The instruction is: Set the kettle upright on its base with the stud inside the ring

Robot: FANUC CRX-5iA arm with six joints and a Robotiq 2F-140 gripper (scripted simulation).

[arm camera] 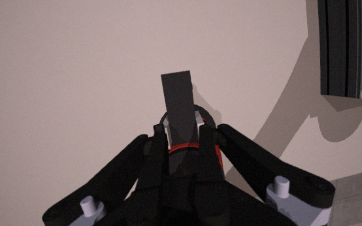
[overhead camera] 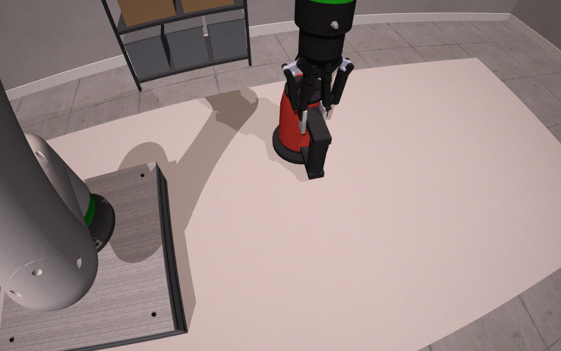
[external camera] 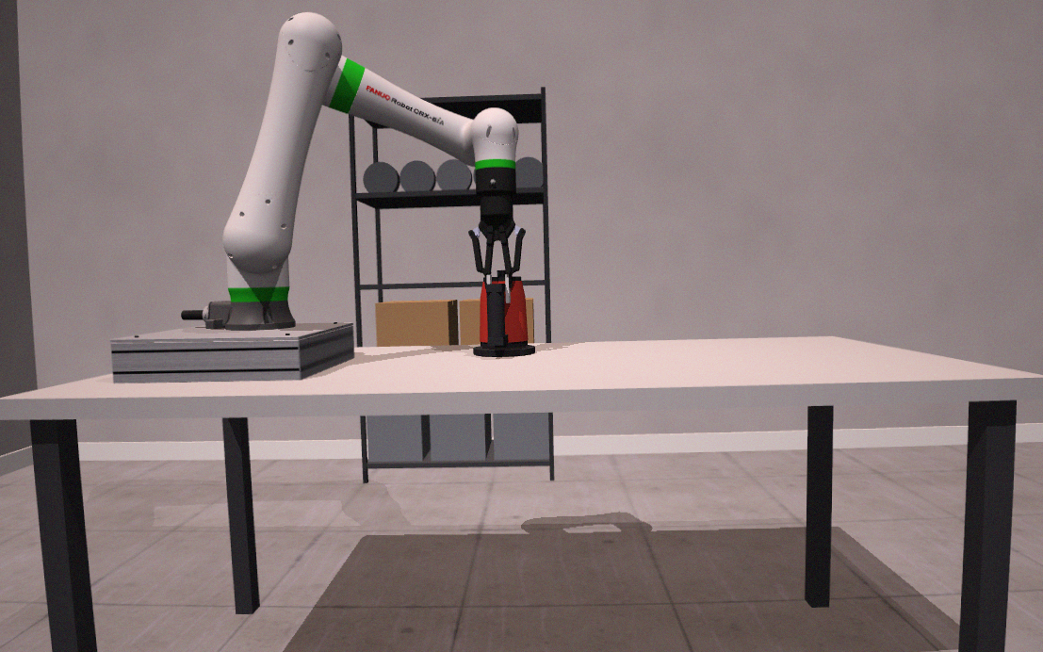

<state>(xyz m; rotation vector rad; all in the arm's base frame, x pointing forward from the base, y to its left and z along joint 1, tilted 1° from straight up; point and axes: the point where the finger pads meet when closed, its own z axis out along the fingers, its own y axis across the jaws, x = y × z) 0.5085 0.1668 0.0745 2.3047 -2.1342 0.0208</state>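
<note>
The kettle is 5 cm below my hand and 3 cm to the left of it. The rest, counted from my hand: round base 14 cm below, 7 cm to the left, 1 cm behind.
</note>
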